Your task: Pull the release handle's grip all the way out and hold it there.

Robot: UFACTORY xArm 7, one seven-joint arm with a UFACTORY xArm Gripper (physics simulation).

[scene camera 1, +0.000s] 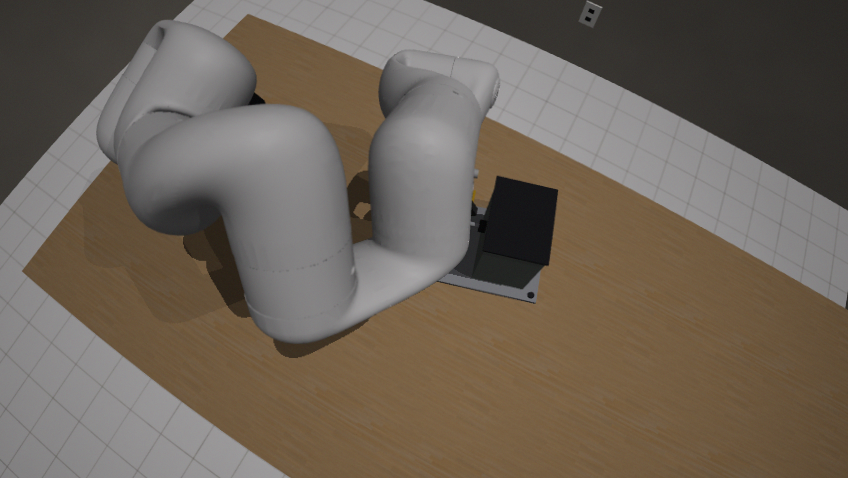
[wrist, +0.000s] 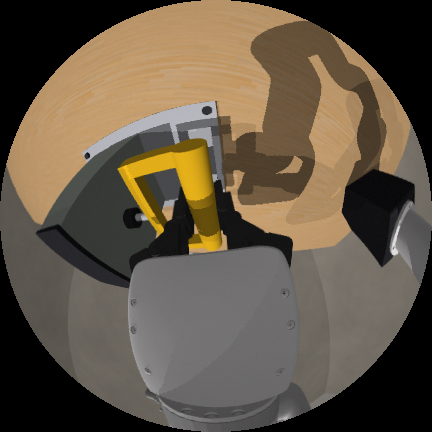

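Observation:
The release handle's yellow grip (wrist: 194, 167) is a thick round bar joined by side arms to a yellow frame, beside the dark housing (scene camera 1: 522, 219) (wrist: 95, 195). In the scene view a small sliver of yellow (scene camera 1: 473, 194) shows at the arm's edge; the rest is hidden behind the arm. My gripper (wrist: 202, 193) is shut on the grip, with one black finger on each side of the bar. The fingertips are partly hidden by the bar. A short rod with a black knob (scene camera 1: 482, 226) (wrist: 131, 218) sticks out of the housing's face.
The housing stands on a light grey base plate (scene camera 1: 504, 290) (wrist: 150, 121) with dark bolt heads, on the wooden table (scene camera 1: 593, 356) (wrist: 125, 75). The arm (scene camera 1: 285, 207) bends over the table left of the housing. A black block (wrist: 375, 200) shows at the right in the wrist view.

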